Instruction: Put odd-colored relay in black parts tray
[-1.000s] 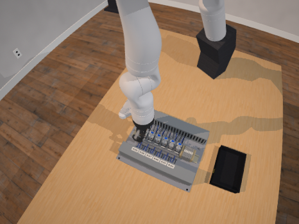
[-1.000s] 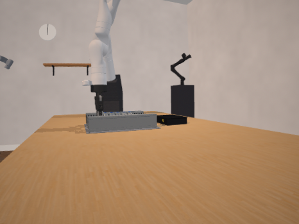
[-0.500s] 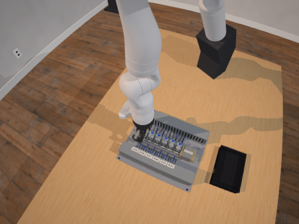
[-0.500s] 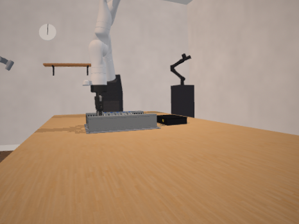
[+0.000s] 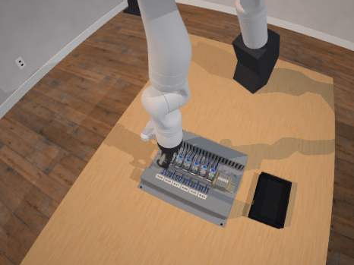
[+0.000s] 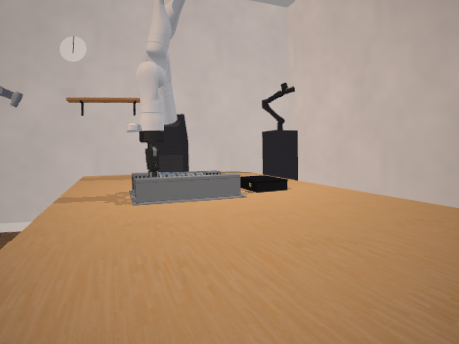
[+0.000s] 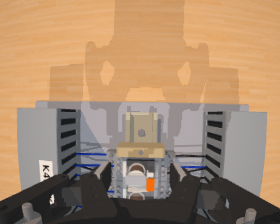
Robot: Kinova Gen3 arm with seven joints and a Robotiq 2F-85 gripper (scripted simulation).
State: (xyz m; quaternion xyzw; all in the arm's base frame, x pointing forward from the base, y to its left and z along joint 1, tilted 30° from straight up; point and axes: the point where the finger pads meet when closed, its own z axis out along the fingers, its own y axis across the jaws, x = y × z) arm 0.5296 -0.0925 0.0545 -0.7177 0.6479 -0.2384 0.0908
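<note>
Right now my hand is 10 mm above the relay. Round my hand: black parts tray 30 mm behind, 370 mm to the left, 40 mm below.
</note>
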